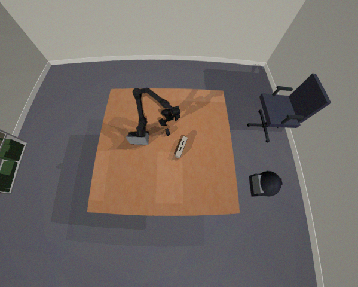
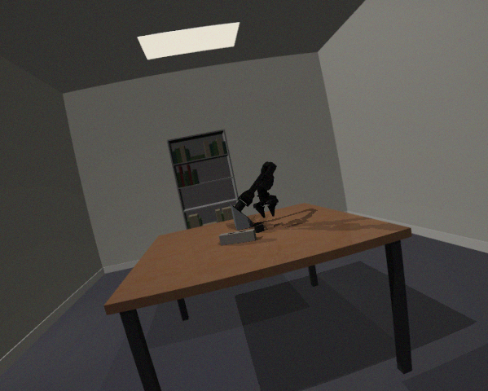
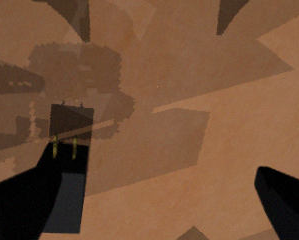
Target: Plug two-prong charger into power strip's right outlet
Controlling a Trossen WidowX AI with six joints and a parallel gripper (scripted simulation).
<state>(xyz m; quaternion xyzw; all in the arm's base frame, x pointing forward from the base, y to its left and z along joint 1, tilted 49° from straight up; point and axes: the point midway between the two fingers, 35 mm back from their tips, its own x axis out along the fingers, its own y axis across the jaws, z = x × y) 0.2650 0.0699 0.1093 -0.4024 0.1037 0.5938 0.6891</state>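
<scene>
The two-prong charger is 4 cm behind my gripper tip, 5 cm to the right of it and 6 cm below it.
</scene>
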